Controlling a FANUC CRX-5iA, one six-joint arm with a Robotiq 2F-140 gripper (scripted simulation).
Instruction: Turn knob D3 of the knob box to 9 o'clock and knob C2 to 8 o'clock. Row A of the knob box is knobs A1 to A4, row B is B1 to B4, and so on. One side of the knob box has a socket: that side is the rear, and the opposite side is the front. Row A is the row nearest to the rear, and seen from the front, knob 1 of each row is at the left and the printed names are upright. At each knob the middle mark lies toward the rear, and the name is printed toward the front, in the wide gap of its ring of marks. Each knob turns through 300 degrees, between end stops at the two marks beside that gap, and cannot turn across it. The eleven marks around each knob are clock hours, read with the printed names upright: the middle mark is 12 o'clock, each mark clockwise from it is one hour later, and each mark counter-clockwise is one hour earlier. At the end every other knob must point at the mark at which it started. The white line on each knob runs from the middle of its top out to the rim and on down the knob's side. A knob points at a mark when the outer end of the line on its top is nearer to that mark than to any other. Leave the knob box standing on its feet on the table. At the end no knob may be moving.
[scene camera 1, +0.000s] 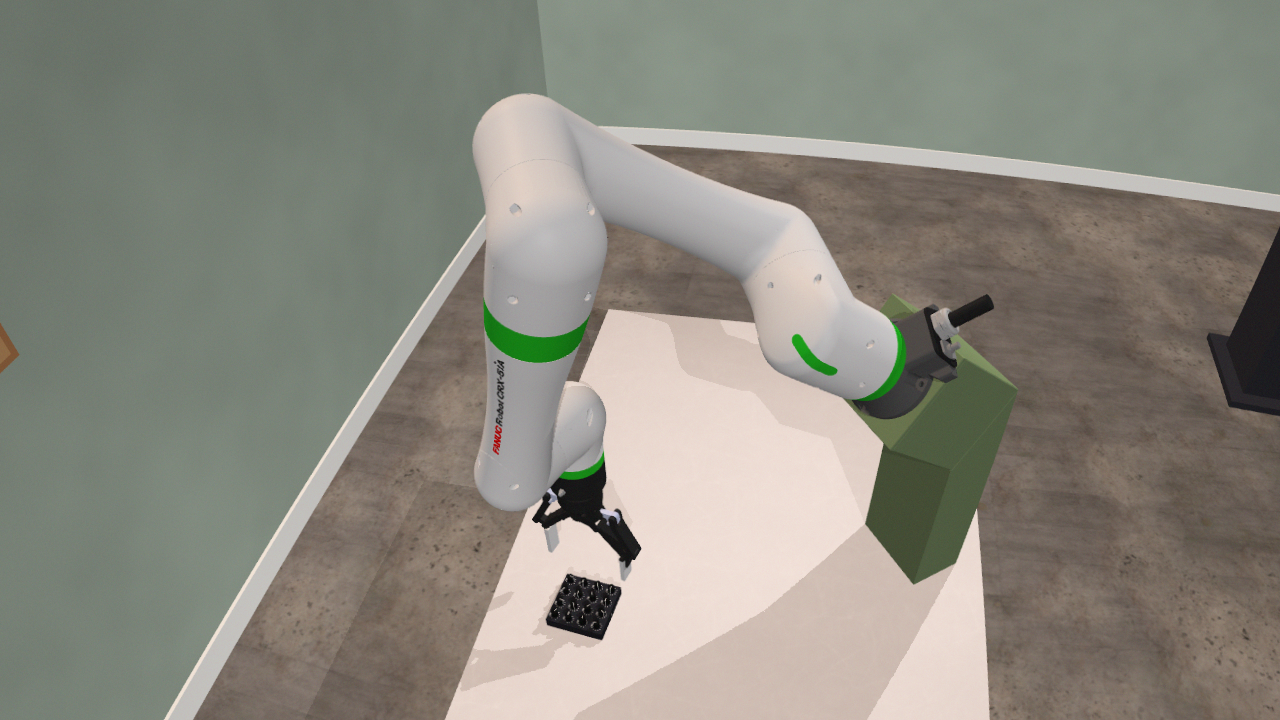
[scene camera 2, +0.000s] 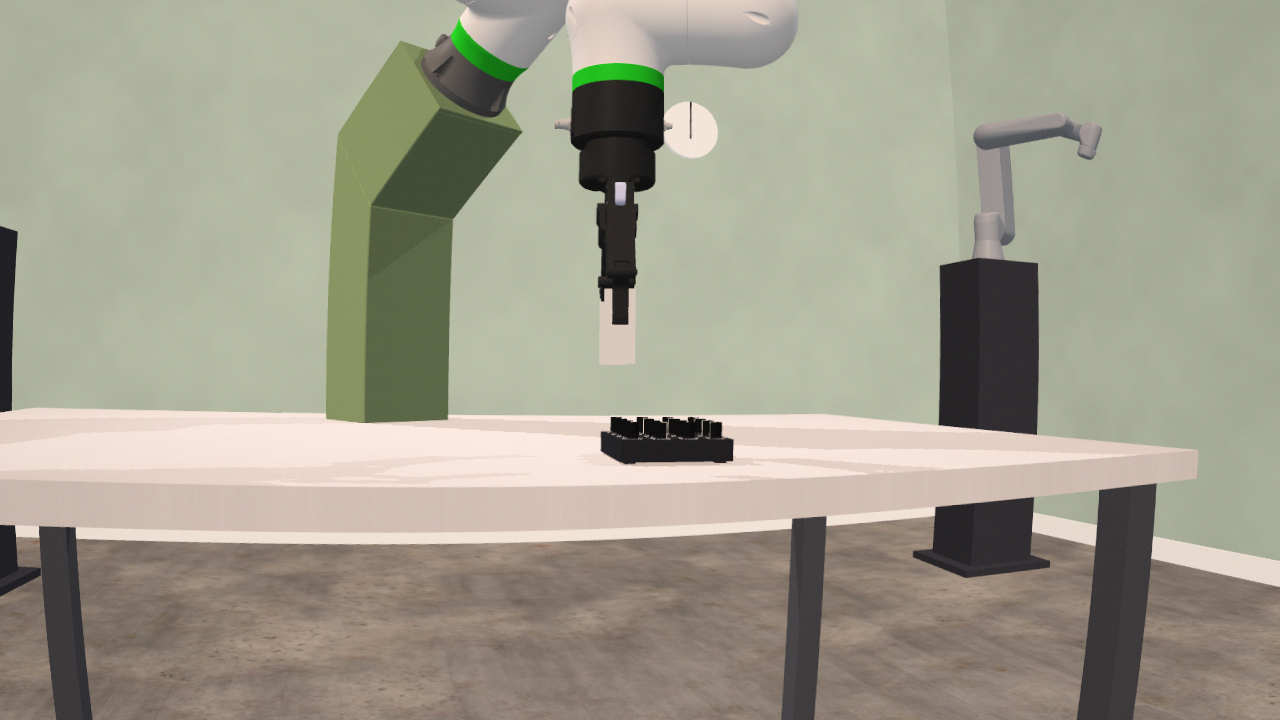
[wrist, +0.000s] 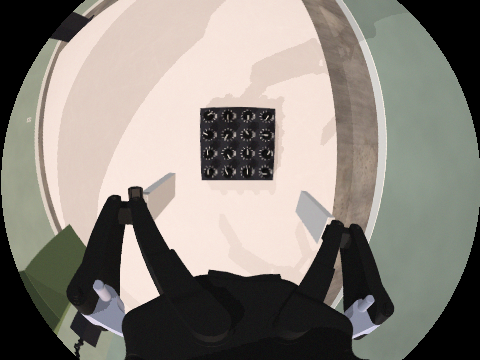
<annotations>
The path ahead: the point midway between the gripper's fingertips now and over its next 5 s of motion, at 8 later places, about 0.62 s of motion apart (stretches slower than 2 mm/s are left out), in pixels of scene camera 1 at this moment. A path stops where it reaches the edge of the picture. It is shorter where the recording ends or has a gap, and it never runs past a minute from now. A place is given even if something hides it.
My gripper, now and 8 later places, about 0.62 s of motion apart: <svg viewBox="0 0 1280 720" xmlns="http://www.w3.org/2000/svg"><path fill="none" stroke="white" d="M589 560L593 551L600 539L600 538L598 542L595 546L590 551L583 558L575 566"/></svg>
</annotations>
